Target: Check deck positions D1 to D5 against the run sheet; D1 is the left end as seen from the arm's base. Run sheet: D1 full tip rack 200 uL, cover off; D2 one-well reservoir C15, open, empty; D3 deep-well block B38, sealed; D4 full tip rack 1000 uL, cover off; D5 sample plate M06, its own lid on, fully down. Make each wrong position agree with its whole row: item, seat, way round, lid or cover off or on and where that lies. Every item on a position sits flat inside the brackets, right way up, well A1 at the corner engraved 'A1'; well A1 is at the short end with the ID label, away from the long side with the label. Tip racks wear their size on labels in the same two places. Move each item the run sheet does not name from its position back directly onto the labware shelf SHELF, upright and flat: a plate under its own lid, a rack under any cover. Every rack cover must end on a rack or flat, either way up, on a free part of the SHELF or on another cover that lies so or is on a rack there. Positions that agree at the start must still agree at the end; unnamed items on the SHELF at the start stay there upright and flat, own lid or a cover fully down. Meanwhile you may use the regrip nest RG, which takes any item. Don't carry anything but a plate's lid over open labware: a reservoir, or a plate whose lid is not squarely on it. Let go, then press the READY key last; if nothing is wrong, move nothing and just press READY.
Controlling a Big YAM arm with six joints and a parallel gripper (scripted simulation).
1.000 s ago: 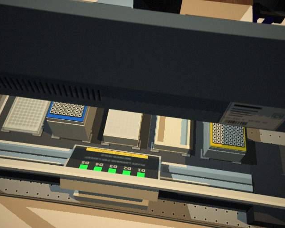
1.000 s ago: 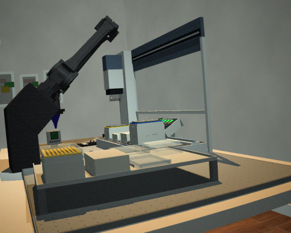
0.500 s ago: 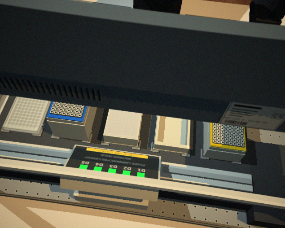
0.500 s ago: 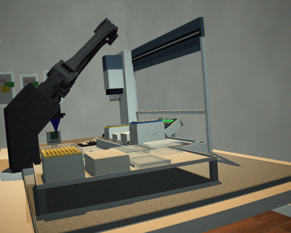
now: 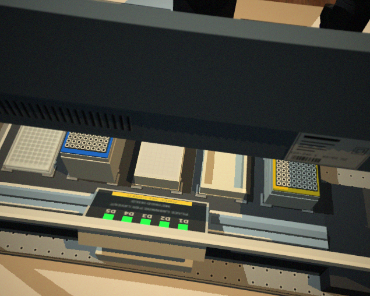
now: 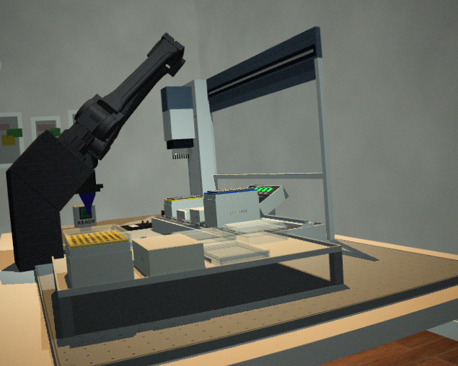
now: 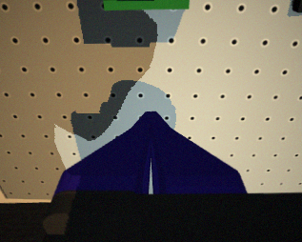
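Right now my hand is 10 mm short of the ready key, 60 mm to the right of it and 10 mm above it. Round my hand: pipetting head: 410 mm ahead, 60 mm to the left, 290 mm above; regrip nest: 100 mm ahead, 330 mm to the right, 80 mm below; one-well reservoir: 270 mm ahead, 260 mm to the right, 30 mm below.
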